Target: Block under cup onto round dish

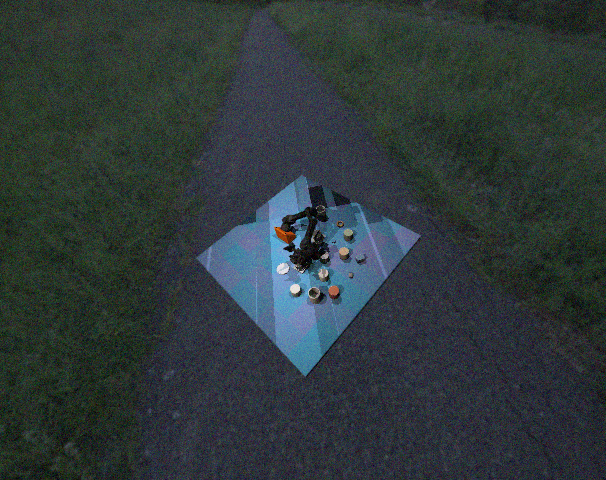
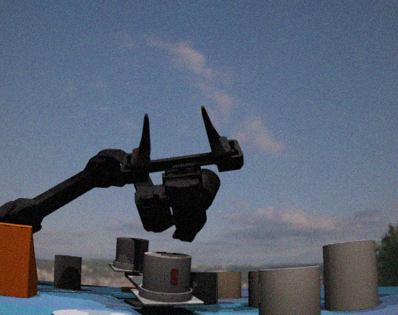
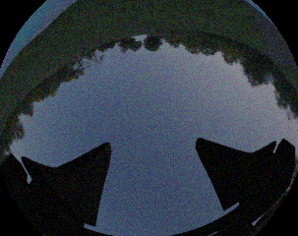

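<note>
Right now the block is 1 cm ahead of my gripper tip, 7 cm to the left of it and 25 cm below it. The rest, counted from my gripper tip: balance beam 1 cm ahead, 21 cm to the left, 27 cm below; round dish 10 cm behind, 1 cm to the right, 29 cm below; balance 1 cm ahead, 21 cm to the left, 26 cm below.
</note>
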